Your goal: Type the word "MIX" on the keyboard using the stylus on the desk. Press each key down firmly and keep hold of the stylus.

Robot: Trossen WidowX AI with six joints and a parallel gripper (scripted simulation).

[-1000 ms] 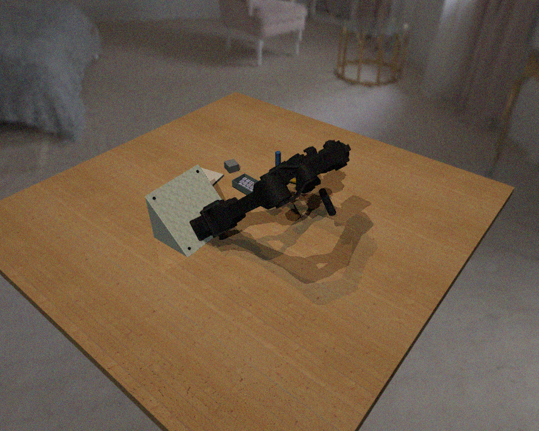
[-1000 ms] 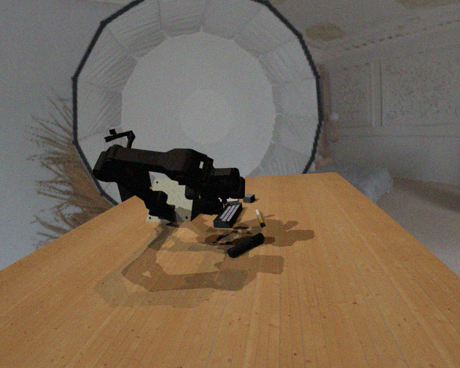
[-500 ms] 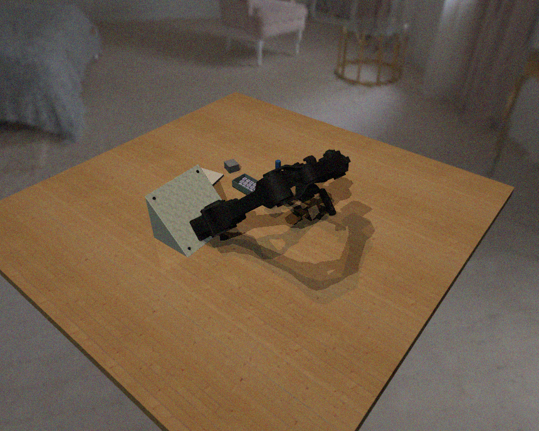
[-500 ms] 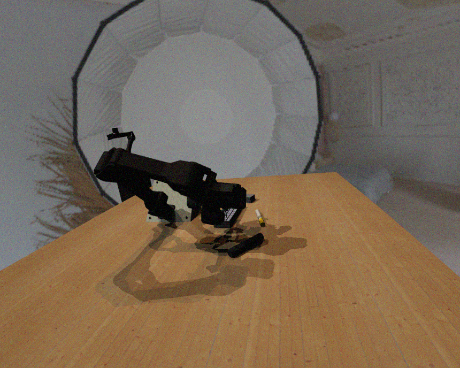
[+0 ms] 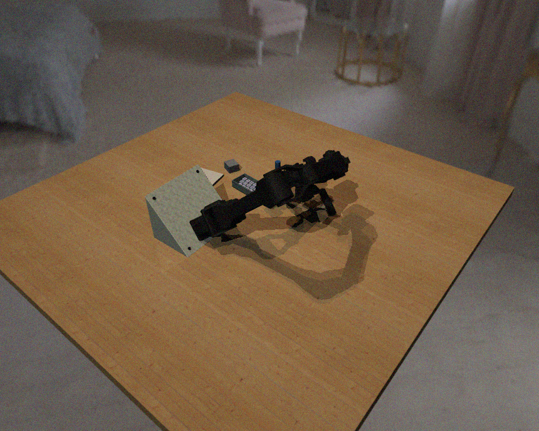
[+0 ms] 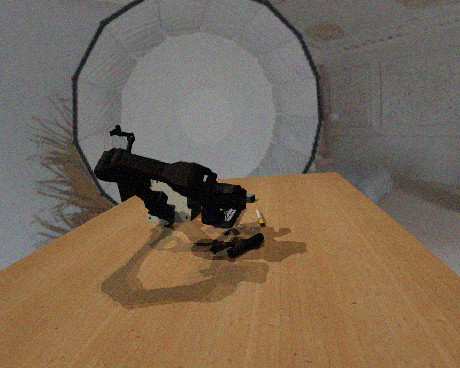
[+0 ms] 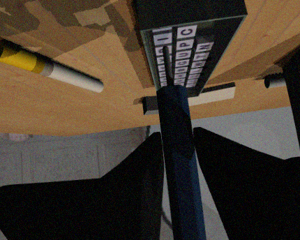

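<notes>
My gripper tip is now 11 cm short of the yellow marker, 8 cm above it and 5 cm to the right of it. Round my gripper tip: blue stylus: 2 cm below; pale flat pad: 28 cm to the left, 8 cm below, 8 cm behind; grey cube: 25 cm to the left, 8 cm below, 3 cm ahead.
</notes>
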